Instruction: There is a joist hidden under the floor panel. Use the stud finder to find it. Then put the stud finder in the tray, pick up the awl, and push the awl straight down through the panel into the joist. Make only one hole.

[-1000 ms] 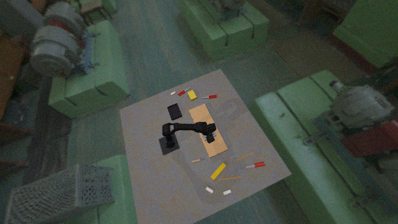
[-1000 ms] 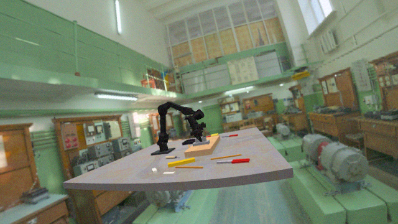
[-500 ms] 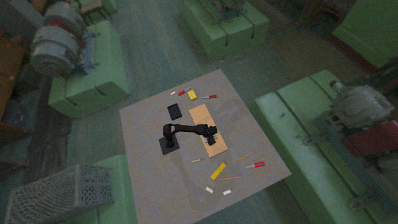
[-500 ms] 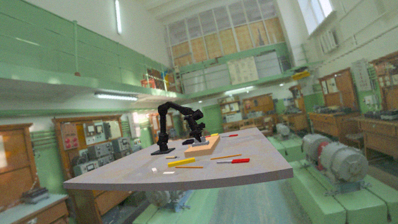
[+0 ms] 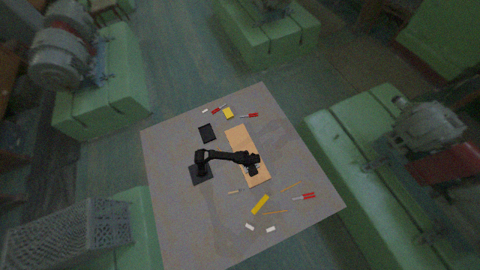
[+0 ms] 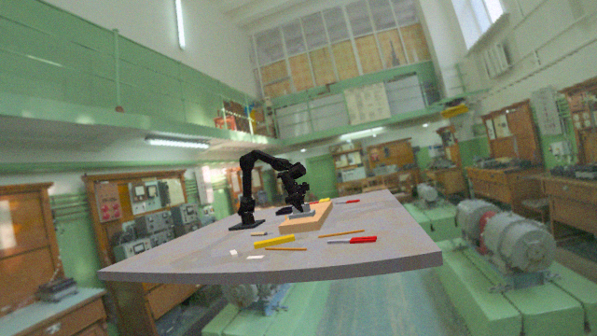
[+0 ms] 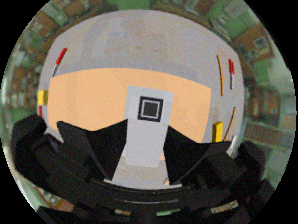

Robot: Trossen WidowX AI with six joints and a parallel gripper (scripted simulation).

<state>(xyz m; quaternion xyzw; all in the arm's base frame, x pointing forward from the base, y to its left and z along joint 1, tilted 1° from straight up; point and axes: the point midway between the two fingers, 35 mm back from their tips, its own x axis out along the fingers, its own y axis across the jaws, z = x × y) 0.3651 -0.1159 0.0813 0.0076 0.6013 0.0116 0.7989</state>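
Now: the dark tray 44 cm to the left of my gripper tip, 24 cm behind it and 5 cm below it. From my gripper tip the other things lie so: square indicator: 3 cm above, 2 cm ahead; then stud finder: 2 cm above, 1 cm ahead; then awl: 18 cm behind, 12 cm to the right, 6 cm below.
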